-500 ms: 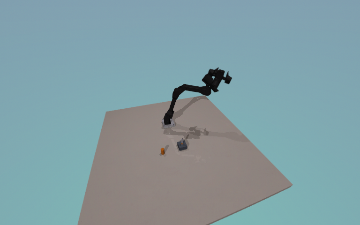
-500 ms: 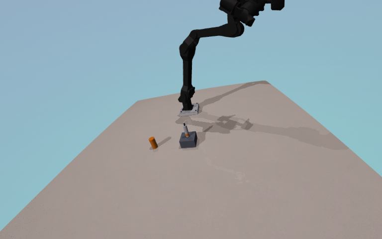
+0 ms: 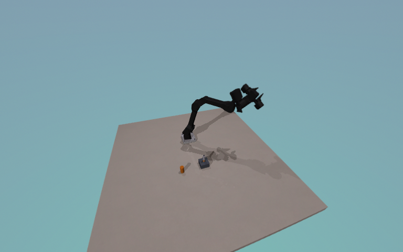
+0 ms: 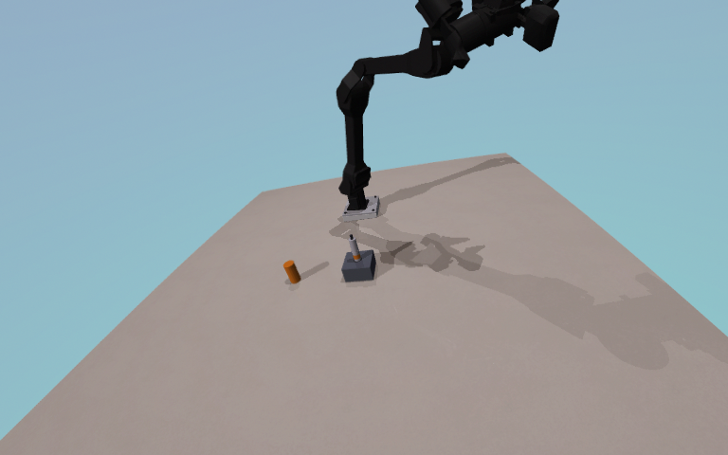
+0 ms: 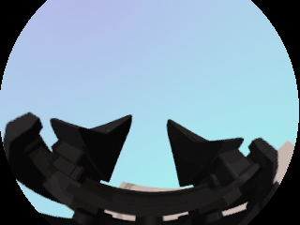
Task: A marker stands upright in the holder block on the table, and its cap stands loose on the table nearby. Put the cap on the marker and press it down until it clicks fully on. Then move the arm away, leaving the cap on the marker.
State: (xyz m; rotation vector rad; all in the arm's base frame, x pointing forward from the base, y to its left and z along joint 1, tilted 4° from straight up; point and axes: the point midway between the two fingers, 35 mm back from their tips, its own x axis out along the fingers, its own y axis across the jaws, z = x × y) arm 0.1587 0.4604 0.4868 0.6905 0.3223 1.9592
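My gripper tip is 590 mm to the left of the orange marker cap, 470 mm above it and 170 mm short of it.
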